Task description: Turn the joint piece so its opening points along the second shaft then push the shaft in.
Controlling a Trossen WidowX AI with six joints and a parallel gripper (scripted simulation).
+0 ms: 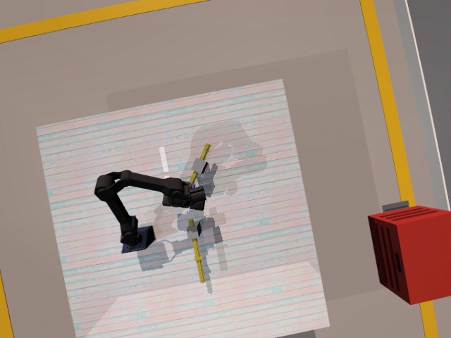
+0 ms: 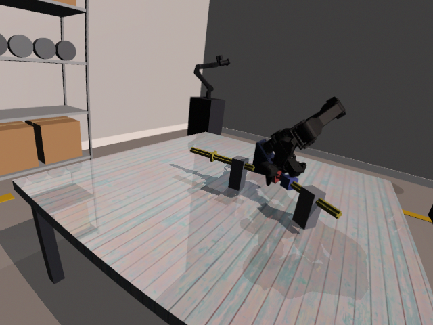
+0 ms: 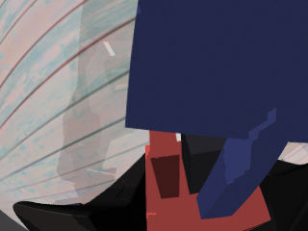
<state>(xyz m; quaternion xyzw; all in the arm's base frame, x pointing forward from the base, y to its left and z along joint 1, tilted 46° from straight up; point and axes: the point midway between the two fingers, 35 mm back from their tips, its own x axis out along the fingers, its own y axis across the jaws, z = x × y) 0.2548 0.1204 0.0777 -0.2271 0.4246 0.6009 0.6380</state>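
Right now my gripper tip is 4 cm below the red joint piece and 1 cm to the right of it.
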